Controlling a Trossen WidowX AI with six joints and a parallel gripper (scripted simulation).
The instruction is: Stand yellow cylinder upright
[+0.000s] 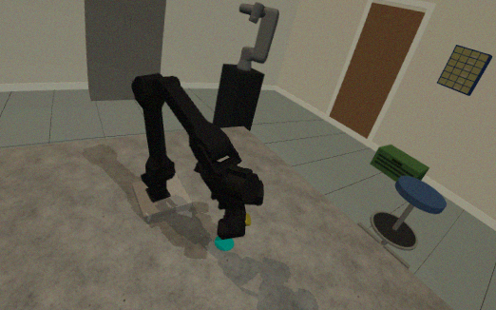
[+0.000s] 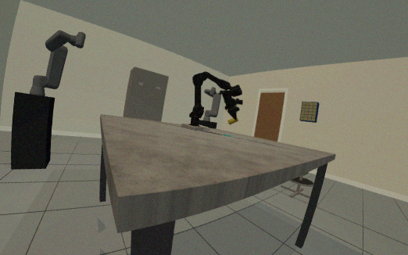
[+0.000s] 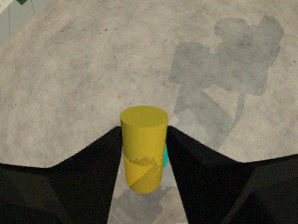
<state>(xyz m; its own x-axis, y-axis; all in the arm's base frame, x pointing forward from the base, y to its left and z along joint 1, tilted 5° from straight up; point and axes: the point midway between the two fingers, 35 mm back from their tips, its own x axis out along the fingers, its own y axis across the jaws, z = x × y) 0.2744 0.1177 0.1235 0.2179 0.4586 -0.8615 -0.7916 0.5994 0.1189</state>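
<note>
Right now my gripper tip is 30 mm past the cyan circle, 20 mm to the left of it and 120 mm above it. From my gripper tip the other things lie so: yellow tall cylinder 10 mm behind, 10 mm to the right, 10 mm below.
</note>
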